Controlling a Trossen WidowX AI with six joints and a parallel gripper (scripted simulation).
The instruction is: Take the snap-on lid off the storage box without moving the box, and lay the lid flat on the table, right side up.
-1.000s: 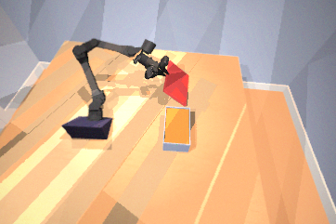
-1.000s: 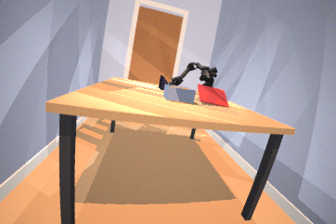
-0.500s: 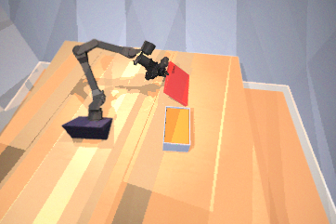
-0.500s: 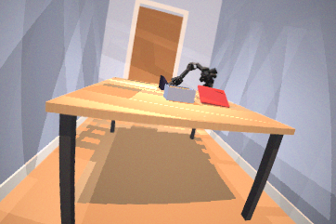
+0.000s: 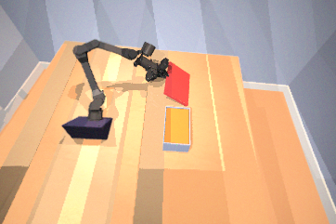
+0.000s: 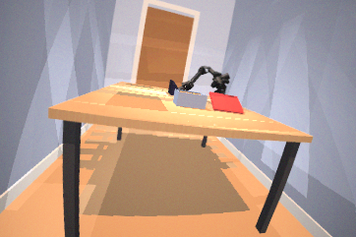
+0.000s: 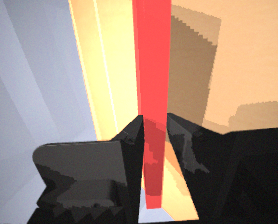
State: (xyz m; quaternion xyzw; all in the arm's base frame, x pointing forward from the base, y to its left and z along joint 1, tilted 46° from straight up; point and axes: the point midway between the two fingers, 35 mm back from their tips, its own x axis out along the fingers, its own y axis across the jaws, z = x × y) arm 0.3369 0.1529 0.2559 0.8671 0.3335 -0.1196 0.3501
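Now: the lid 70 mm ahead of my gripper tip and 50 mm below it. From my gripper tip the other things lie so: storage box: 300 mm to the right, 80 mm ahead, 60 mm below.
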